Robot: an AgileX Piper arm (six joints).
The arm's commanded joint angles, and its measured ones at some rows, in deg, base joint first. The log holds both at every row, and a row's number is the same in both.
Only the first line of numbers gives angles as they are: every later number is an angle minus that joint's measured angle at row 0.
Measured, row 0:
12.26 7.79 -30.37 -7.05 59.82 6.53
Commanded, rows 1 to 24:
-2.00 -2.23 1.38 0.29 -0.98 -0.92
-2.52 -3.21 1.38 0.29 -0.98 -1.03
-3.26 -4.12 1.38 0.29 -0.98 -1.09
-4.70 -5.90 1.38 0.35 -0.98 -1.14
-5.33 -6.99 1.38 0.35 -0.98 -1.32
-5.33 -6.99 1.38 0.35 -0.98 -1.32
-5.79 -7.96 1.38 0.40 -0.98 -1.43
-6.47 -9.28 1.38 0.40 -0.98 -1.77
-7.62 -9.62 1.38 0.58 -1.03 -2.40
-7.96 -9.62 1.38 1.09 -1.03 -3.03
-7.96 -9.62 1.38 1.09 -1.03 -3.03
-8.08 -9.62 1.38 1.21 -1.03 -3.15
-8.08 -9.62 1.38 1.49 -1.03 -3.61
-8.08 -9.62 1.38 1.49 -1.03 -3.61
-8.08 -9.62 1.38 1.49 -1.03 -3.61
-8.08 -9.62 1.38 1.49 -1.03 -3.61
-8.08 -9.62 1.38 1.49 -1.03 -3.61
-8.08 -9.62 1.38 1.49 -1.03 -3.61
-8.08 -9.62 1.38 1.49 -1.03 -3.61
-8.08 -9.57 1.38 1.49 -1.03 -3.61
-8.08 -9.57 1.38 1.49 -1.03 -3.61
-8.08 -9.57 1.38 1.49 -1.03 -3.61
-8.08 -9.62 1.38 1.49 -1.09 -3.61
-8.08 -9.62 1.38 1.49 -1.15 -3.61
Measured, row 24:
-7.68 -7.96 1.32 1.55 -0.35 -2.98
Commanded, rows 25 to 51:
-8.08 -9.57 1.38 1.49 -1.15 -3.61
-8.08 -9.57 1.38 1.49 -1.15 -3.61
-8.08 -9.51 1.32 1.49 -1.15 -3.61
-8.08 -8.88 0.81 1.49 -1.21 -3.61
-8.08 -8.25 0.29 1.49 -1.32 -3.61
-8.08 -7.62 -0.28 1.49 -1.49 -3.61
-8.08 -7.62 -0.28 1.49 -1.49 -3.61
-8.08 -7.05 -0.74 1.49 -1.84 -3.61
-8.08 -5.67 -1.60 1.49 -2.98 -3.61
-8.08 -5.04 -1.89 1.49 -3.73 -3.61
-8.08 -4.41 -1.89 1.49 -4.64 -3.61
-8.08 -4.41 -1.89 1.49 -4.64 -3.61
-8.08 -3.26 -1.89 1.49 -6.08 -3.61
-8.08 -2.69 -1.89 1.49 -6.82 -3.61
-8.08 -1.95 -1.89 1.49 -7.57 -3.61
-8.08 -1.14 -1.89 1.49 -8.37 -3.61
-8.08 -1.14 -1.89 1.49 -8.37 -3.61
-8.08 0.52 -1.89 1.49 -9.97 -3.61
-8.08 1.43 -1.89 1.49 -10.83 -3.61
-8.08 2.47 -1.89 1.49 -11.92 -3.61
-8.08 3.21 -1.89 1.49 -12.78 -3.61
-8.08 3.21 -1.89 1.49 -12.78 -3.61
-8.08 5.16 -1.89 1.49 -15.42 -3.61
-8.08 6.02 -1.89 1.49 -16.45 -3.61
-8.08 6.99 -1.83 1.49 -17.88 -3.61
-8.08 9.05 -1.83 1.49 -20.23 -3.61
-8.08 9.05 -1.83 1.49 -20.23 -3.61
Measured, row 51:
-7.68 6.99 -1.60 1.55 -16.33 -3.03
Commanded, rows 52 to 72:
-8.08 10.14 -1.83 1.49 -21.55 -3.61
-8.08 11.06 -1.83 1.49 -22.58 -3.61
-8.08 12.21 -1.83 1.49 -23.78 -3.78
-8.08 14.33 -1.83 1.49 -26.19 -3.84
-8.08 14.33 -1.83 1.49 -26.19 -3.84
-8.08 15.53 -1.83 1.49 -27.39 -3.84
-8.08 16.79 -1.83 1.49 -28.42 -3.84
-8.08 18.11 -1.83 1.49 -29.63 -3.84
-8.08 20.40 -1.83 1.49 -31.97 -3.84
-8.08 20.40 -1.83 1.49 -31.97 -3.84
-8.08 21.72 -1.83 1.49 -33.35 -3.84
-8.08 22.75 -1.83 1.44 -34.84 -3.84
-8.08 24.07 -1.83 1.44 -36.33 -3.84
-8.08 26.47 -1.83 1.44 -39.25 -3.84
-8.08 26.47 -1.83 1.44 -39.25 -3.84
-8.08 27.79 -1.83 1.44 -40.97 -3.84
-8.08 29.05 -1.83 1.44 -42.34 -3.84
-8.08 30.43 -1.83 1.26 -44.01 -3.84
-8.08 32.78 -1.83 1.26 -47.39 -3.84
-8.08 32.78 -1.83 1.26 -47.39 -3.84
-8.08 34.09 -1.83 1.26 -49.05 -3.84
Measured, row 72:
-7.68 31.40 -1.60 1.55 -43.78 -3.09
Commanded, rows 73 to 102:
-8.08 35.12 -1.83 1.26 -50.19 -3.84
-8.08 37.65 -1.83 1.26 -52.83 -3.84
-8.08 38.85 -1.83 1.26 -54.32 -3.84
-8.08 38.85 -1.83 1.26 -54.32 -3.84
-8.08 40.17 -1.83 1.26 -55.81 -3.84
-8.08 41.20 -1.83 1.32 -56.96 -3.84
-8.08 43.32 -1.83 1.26 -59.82 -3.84
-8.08 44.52 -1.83 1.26 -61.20 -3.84
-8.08 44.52 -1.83 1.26 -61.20 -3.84
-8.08 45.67 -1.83 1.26 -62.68 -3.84
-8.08 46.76 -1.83 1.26 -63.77 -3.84
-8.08 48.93 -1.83 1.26 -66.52 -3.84
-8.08 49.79 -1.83 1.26 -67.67 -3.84
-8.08 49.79 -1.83 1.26 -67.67 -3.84
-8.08 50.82 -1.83 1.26 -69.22 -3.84
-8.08 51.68 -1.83 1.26 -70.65 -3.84
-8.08 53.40 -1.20 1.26 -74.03 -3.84
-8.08 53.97 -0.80 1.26 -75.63 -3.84
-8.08 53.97 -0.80 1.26 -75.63 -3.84
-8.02 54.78 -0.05 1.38 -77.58 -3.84
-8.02 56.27 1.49 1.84 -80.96 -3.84
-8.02 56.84 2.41 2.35 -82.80 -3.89
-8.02 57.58 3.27 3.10 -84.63 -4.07
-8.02 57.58 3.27 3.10 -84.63 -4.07
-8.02 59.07 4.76 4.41 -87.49 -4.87
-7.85 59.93 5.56 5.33 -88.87 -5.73
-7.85 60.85 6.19 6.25 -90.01 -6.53
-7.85 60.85 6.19 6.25 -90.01 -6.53
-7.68 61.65 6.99 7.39 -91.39 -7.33
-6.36 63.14 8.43 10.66 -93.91 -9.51
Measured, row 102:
-7.50 61.65 6.94 7.05 -89.73 -6.53
